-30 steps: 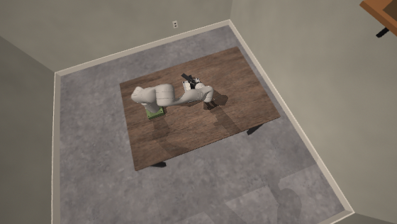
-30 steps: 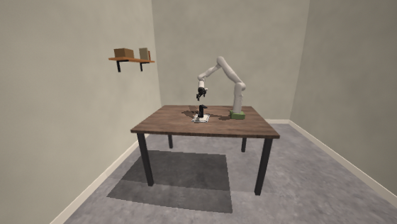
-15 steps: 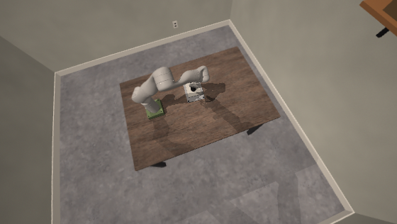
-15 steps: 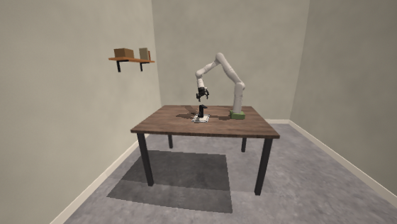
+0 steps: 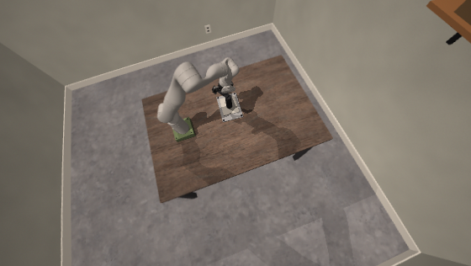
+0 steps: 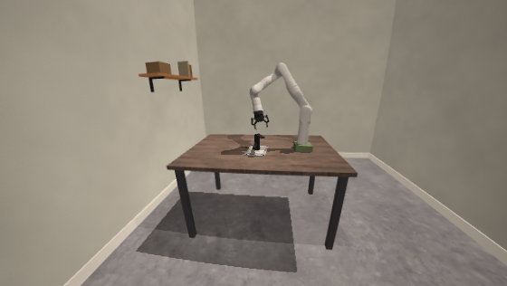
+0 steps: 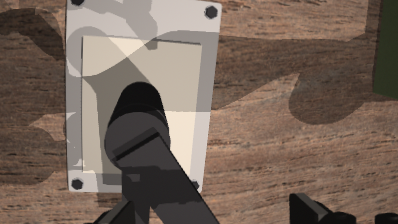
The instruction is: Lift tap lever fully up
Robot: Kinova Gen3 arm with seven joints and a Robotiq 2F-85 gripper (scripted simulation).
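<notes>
The black lever lies 30 mm to the left of my hand and 60 mm below it. The rest, counted from my hand: tap 20 mm ahead, 10 mm to the left, 110 mm below.
</notes>
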